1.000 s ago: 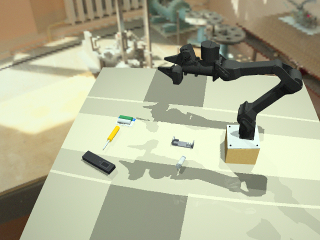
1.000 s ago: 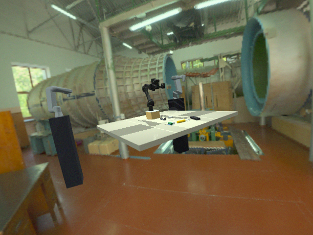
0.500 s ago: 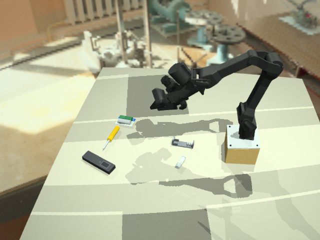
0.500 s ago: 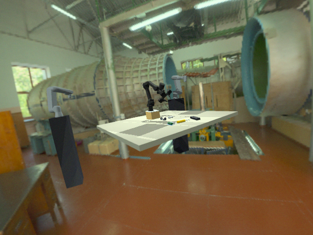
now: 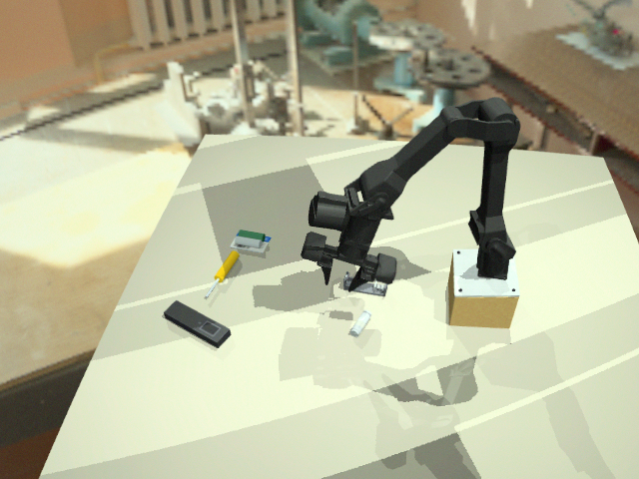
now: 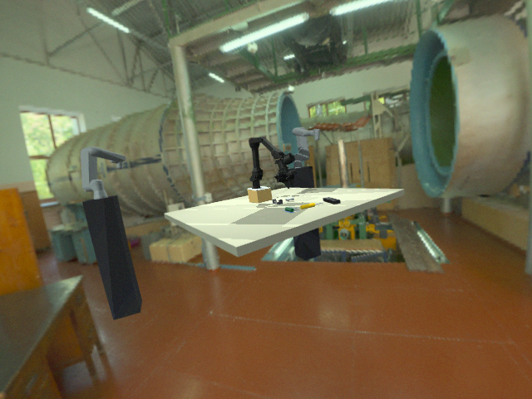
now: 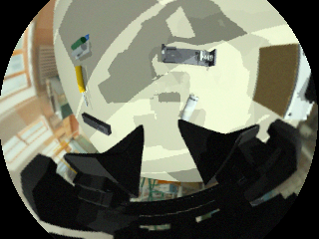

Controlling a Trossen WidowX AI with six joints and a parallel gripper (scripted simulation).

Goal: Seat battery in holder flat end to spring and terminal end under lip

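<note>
The grey battery lies 5 cm behind my gripper tip, 1 cm to the left of it and 9 cm below it. Also, from my gripper tip: flat black box 29 cm ahead, 12 cm to the left, 8 cm below; then card 29 cm ahead, 17 cm to the right, 9 cm below; then yellow screwdriver 30 cm ahead, 3 cm to the right, 9 cm below.
</note>
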